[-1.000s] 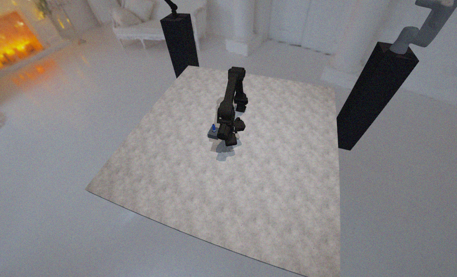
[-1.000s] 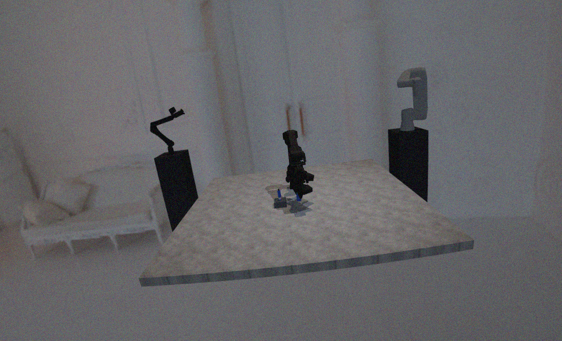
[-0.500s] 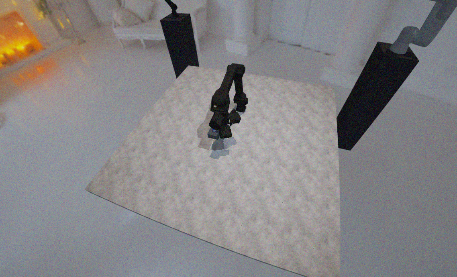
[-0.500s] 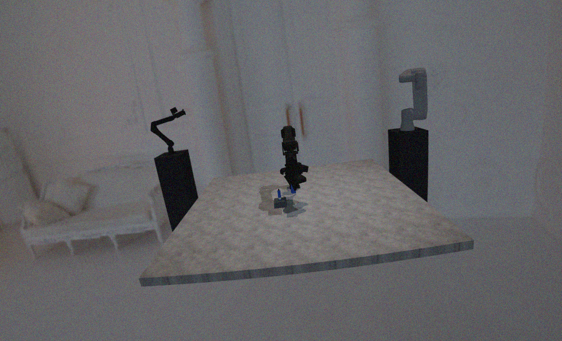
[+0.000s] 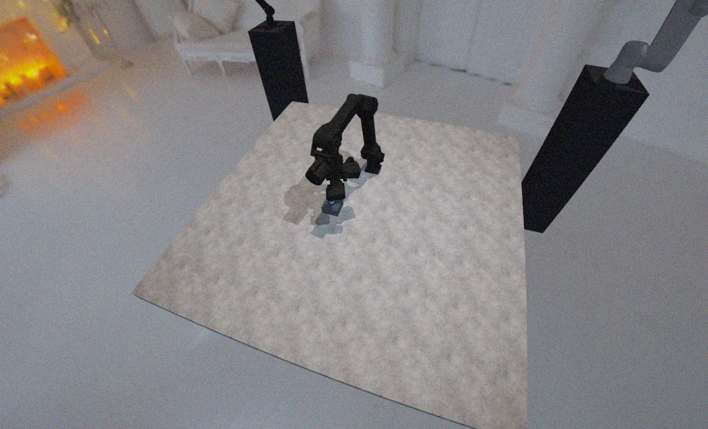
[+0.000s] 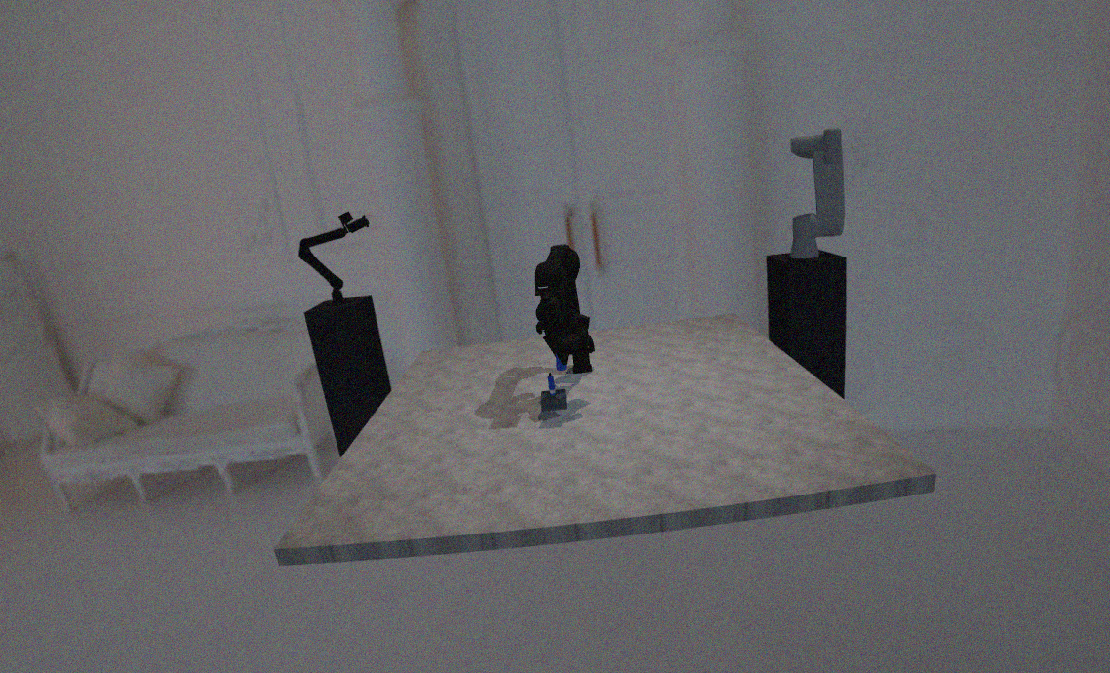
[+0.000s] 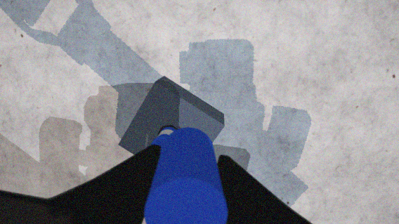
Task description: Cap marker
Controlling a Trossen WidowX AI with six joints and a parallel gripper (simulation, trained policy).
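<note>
My gripper tip is 1 cm past the blue marker, 4 cm to the left of it and 5 cm above it. The rest, counted from my gripper tip: blue cap (1 cm above); grey holder block (1 cm behind, 4 cm to the right, 11 cm below).
</note>
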